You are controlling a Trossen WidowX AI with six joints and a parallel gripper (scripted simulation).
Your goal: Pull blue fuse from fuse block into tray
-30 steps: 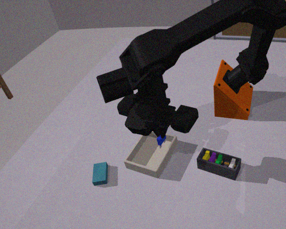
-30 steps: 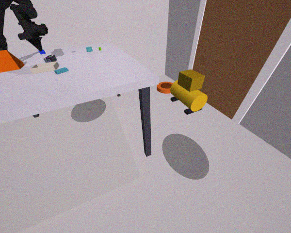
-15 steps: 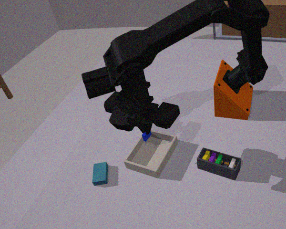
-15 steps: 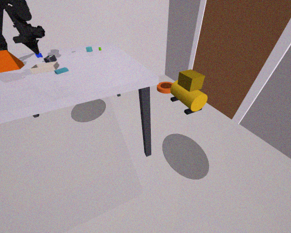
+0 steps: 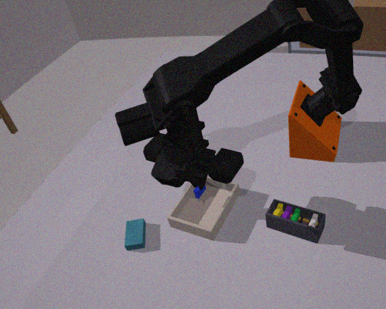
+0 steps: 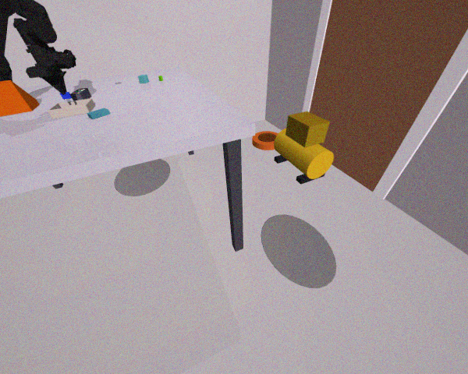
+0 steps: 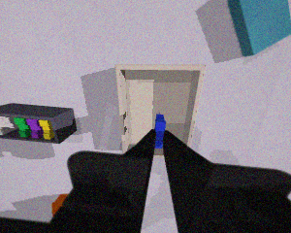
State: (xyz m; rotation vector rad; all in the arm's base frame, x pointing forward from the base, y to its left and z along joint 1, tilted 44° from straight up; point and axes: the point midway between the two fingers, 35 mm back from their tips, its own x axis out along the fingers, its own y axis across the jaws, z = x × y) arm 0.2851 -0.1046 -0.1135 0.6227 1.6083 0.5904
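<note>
My gripper tip is now 1 cm above the blue fuse. The rest, counted from my gripper tip: beige tray 7 cm below.
</note>
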